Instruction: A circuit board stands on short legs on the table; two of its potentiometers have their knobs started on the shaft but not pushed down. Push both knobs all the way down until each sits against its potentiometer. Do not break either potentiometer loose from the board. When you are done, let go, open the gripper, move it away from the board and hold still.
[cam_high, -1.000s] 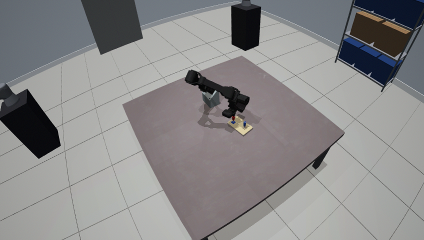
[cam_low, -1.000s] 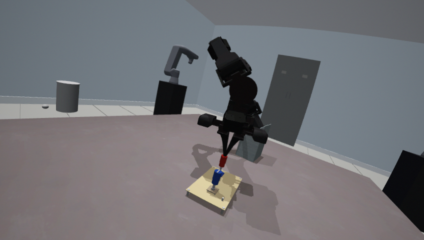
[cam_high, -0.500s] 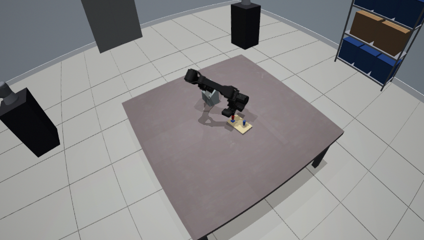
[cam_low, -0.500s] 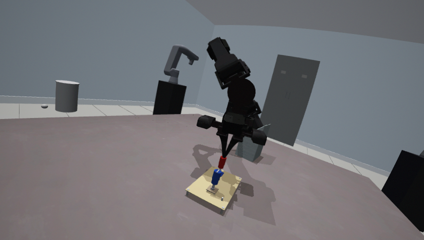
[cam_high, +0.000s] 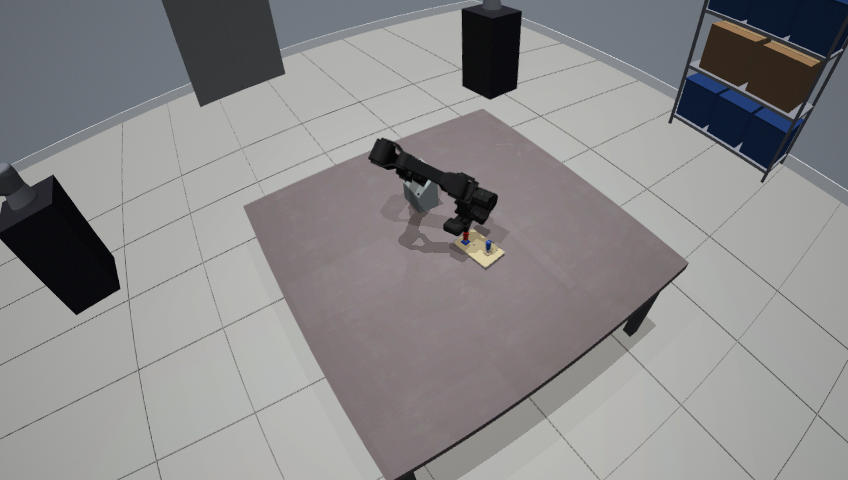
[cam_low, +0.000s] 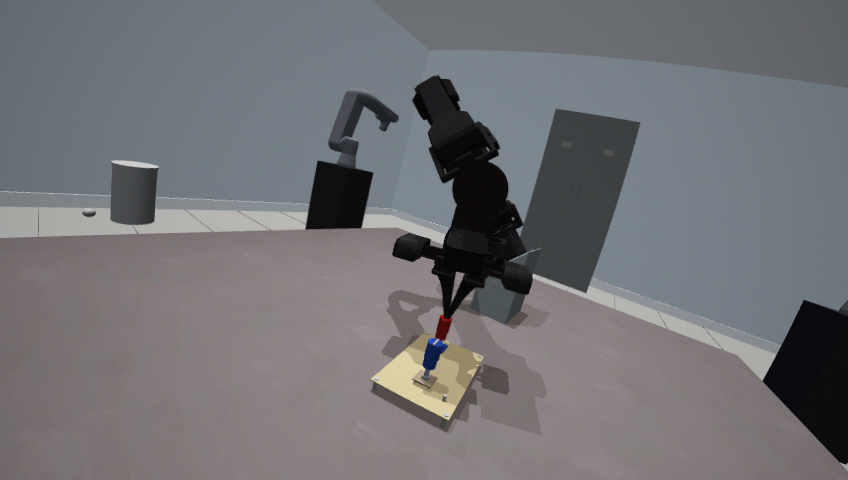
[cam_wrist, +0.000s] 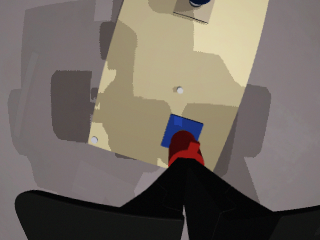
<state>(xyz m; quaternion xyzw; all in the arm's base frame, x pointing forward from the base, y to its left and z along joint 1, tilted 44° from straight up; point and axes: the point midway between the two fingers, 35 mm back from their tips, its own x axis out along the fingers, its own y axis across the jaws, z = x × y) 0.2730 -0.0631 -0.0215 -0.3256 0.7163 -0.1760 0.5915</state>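
The red knob lies 1 cm below my gripper tip. Also, from my gripper tip: blue knob: 9 cm ahead, 2 cm to the left, 1 cm below.
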